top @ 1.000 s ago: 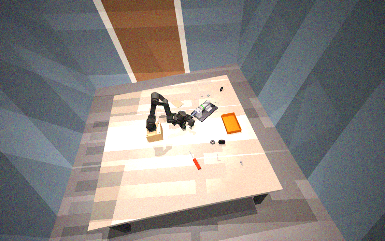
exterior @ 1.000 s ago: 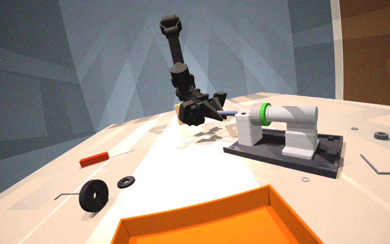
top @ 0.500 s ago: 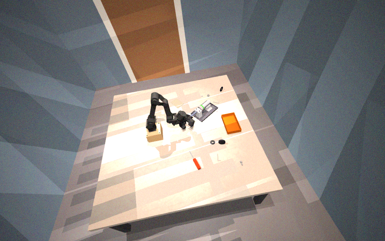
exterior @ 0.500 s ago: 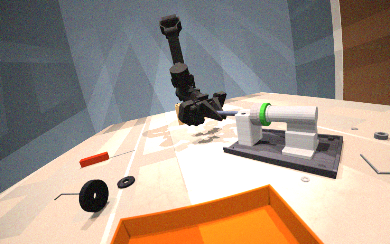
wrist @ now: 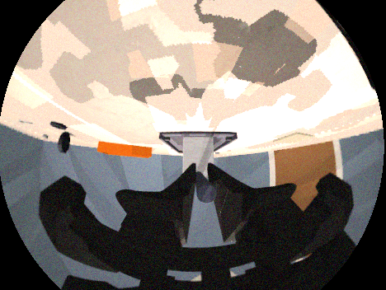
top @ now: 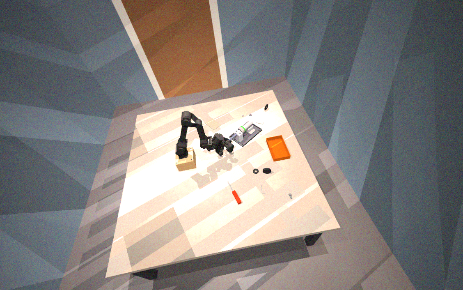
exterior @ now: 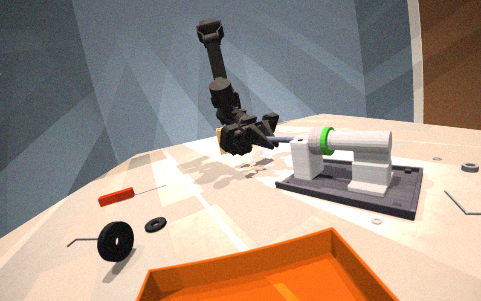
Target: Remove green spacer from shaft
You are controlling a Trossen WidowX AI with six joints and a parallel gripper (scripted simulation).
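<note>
Right now my gripper tip is 5 cm short of the shaft, 3 cm to the right of it and 2 cm below it. The rest, counted from my gripper tip: orange tray: 32 cm ahead, 13 cm to the right, 5 cm below; then grey spacer: 10 cm ahead, 6 cm to the left, 2 cm above; then green spacer: 11 cm ahead, 7 cm to the left, 2 cm above.
</note>
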